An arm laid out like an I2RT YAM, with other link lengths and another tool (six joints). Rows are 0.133 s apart.
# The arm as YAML. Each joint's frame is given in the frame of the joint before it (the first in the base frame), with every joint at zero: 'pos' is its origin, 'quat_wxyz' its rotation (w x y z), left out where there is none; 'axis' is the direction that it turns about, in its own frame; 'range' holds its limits. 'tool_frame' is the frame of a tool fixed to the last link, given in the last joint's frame.
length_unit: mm
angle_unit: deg
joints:
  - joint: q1
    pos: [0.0, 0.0, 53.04]
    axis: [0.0, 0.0, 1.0]
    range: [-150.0, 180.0]
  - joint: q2
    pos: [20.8, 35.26, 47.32]
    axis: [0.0, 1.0, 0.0]
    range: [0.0, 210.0]
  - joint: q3
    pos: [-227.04, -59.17, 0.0]
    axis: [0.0, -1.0, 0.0]
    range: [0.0, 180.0]
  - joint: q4
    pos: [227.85, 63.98, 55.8]
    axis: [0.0, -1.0, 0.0]
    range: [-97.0, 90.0]
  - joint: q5
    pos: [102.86, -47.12, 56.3]
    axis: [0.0, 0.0, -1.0]
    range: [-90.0, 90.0]
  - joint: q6
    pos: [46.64, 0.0, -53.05]
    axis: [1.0, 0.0, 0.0]
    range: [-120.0, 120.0]
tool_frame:
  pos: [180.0, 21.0, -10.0]
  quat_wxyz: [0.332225, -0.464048, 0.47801, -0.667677]
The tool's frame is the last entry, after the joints.
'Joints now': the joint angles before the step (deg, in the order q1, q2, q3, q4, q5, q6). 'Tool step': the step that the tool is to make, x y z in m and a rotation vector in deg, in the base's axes. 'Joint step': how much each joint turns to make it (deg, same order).
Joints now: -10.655, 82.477, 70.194, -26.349, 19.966, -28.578
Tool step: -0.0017, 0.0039, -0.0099, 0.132, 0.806, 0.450
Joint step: 0.435, 0.006, -1.587, 0.785, -0.001, -0.023
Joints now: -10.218, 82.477, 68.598, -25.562, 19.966, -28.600
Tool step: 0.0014, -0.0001, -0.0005, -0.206, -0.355, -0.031
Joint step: 0.113, -0.005, -0.560, 0.947, 0.200, -0.019
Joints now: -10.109, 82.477, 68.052, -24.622, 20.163, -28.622
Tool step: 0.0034, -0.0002, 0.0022, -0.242, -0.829, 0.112
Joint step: 0.062, 0.013, -0.371, 1.281, 0.019, -0.111
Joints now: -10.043, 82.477, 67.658, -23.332, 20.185, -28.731
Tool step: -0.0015, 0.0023, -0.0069, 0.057, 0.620, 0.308
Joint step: 0.239, 0.032, -1.045, 0.486, -0.022, -0.088
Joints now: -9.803, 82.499, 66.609, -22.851, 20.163, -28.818
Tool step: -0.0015, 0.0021, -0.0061, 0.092, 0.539, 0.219
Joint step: 0.227, 0.027, -0.910, 0.388, 0.006, 0.005
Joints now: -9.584, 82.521, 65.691, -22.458, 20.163, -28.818
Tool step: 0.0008, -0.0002, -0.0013, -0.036, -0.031, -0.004
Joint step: 0.005, 0.197, -0.194, 0.434, 0.026, -0.019
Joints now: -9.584, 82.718, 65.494, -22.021, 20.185, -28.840
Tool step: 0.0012, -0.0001, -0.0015, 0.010, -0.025, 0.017
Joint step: 0.003, 0.307, -0.117, 0.445, -0.020, 0.002
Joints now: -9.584, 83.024, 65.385, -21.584, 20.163, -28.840
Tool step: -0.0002, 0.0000, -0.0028, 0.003, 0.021, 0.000
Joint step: -0.006, 0.021, -0.646, 0.648, -0.004, -0.004
